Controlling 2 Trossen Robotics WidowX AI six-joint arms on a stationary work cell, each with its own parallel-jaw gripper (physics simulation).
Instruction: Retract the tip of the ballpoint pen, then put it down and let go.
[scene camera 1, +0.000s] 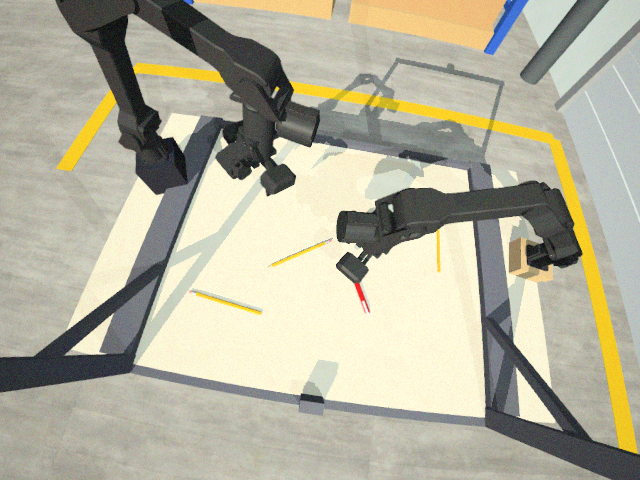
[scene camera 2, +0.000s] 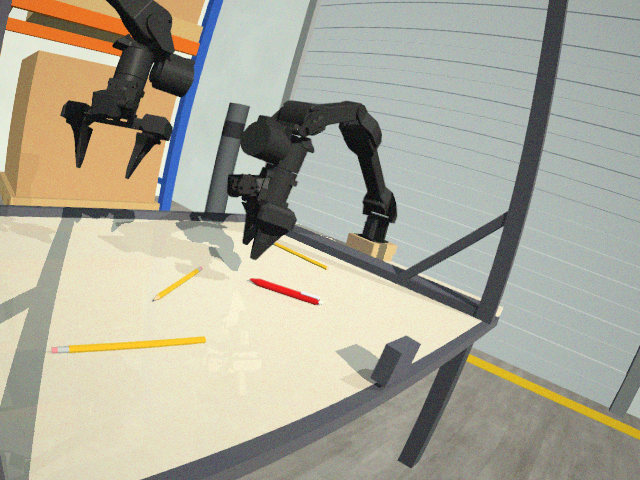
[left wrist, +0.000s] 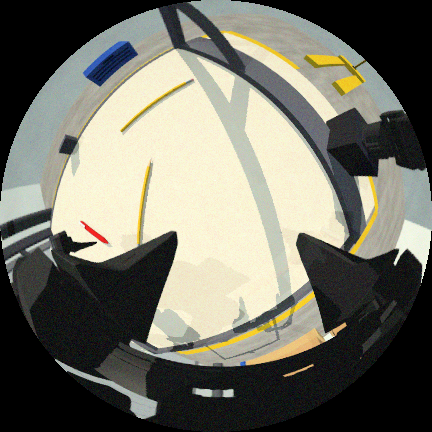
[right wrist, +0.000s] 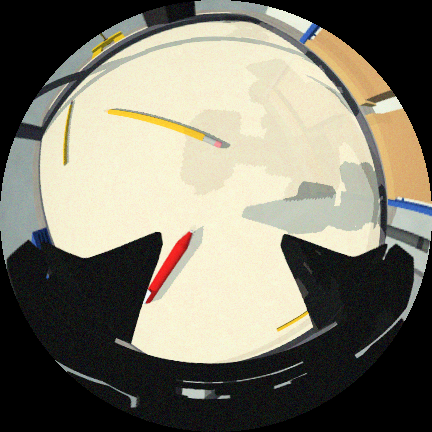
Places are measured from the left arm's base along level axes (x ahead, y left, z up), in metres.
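Pixels of known places: left gripper, between the fingertips: (scene camera 1: 257, 181) (scene camera 2: 101, 173) (left wrist: 240, 238); right gripper, between the fingertips: (scene camera 1: 358, 252) (scene camera 2: 248, 251) (right wrist: 224, 240); left arm's base, origin of its link: (scene camera 1: 154, 154) (left wrist: 368, 140); right arm's base, origin of its link: (scene camera 1: 536, 257) (scene camera 2: 373, 239).
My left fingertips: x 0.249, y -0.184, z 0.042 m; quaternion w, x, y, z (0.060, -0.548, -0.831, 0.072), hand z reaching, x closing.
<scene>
For each thing: its top centre in the pictures, then the offset to it from my left fingertips. Level surfaces: height alone.
- red ballpoint pen, centre of its top: (right wrist: 159, 278) (scene camera 2: 285, 285) (scene camera 1: 359, 289) (left wrist: 89, 232) 0.132 m down, 0.186 m ahead, 0.282 m right
- cream table top, height of its surface: 0.148 m down
- dark block, centre of its top: (scene camera 2: 402, 342) (scene camera 1: 311, 406) (left wrist: 61, 143) 0.091 m down, 0.000 m ahead, 0.491 m right
The red ballpoint pen (scene camera 1: 360, 291) (scene camera 2: 284, 290) (left wrist: 95, 232) (right wrist: 171, 262) lies flat on the cream table top (scene camera 1: 392, 356) (scene camera 2: 289, 372). A small pale tip shows at its tapered end; a white clip is near the other end. My right gripper (scene camera 2: 250, 250) (right wrist: 224, 240) is open and empty, pointing down above the table by the pen's tapered end. In the right wrist view the pen lies close to the left-hand finger, which hides part of its clip end. My left gripper (scene camera 2: 103, 172) (left wrist: 240, 238) is open and empty, high over the far left part of the table.
Three yellow pencils lie around the pen: one (scene camera 1: 300, 253) (scene camera 2: 178, 283) (left wrist: 142, 210) (right wrist: 160, 122) left of it, one (scene camera 1: 226, 302) (scene camera 2: 129, 344) (left wrist: 155, 102) farther left, one (scene camera 1: 438, 253) (scene camera 2: 302, 255) at the right. A dark block (scene camera 1: 311, 404) (scene camera 2: 395, 361) stands at the table's edge.
</scene>
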